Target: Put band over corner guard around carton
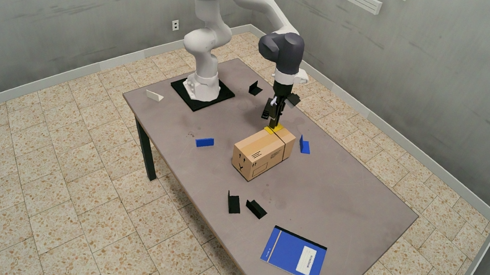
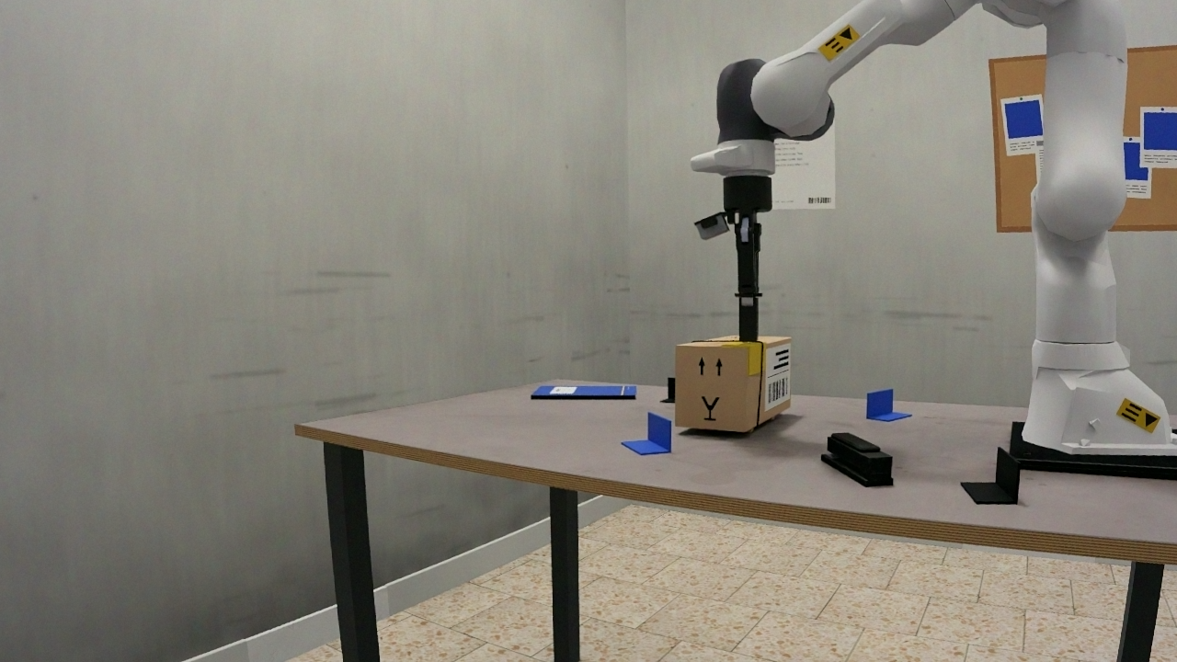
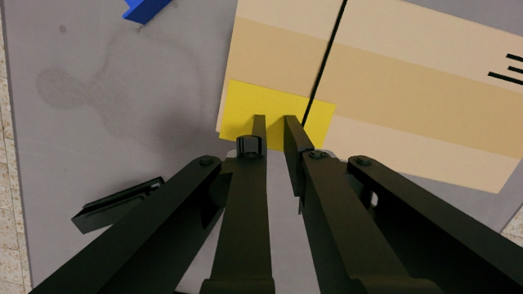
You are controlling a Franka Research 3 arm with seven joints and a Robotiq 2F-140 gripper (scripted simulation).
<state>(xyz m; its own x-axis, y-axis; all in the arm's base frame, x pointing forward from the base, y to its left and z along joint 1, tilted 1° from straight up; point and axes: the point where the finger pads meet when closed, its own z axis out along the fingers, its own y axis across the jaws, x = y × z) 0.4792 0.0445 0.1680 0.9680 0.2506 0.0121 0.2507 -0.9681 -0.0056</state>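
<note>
My gripper is now 50 mm above the yellow corner guard. Also, from my hand: brown carton (50 mm ahead, 80 mm to the right, 100 mm below); blue notebook (460 mm ahead, 250 mm to the right, 170 mm below).
</note>
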